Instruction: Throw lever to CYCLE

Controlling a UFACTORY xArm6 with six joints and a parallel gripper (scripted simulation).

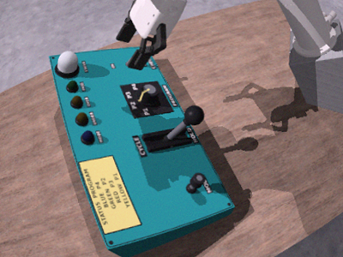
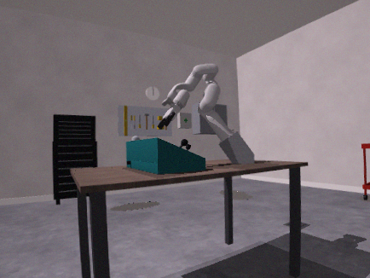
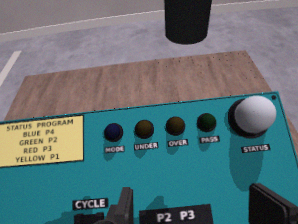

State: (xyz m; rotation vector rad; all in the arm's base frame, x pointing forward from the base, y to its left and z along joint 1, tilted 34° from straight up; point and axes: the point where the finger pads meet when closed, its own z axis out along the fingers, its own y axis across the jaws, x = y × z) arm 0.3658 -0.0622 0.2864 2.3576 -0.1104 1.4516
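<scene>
The black ball-topped lever lies 14 cm below my hand, 13 cm to the left of it and 1 cm behind it. From my hand the other things lie so: grey toggle (15 cm below, 10 cm to the right, 5 cm behind); teal console (17 cm below, 6 cm to the left, 3 cm ahead); program dial (14 cm below, 1 cm to the left, 1 cm behind).
</scene>
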